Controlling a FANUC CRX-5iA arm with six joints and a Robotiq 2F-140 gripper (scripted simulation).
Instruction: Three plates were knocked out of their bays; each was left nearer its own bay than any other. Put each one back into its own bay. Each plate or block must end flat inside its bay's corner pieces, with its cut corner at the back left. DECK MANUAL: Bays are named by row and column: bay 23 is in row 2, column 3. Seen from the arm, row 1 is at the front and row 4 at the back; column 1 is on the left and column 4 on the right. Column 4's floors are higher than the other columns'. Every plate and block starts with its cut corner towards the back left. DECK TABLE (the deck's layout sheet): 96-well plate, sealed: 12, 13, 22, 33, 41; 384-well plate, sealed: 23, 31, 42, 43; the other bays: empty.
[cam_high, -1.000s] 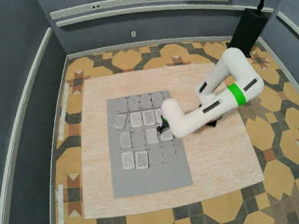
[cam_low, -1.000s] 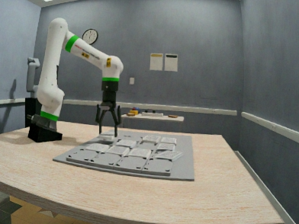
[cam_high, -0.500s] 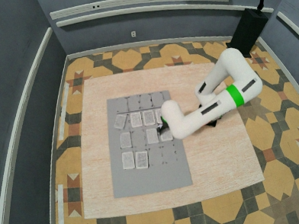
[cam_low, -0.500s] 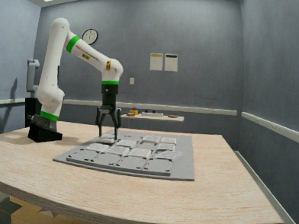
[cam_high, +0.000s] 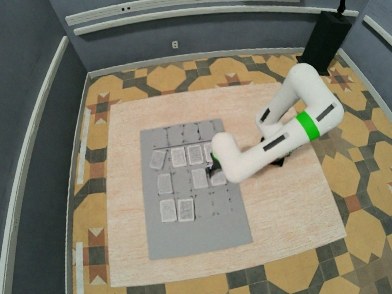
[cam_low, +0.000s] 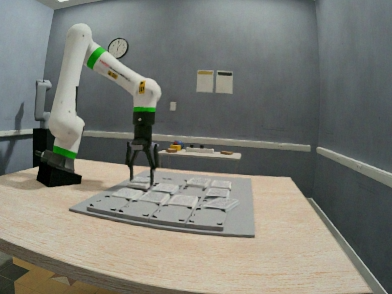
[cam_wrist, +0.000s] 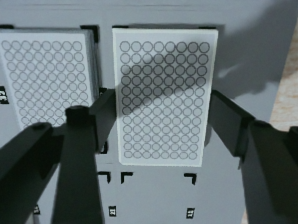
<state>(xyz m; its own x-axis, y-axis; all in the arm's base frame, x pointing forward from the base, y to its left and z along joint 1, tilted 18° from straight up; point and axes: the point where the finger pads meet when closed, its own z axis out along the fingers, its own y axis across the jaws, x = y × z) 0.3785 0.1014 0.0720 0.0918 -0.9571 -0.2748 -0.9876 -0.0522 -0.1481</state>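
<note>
The plate lies 20 mm below my hand.
</note>
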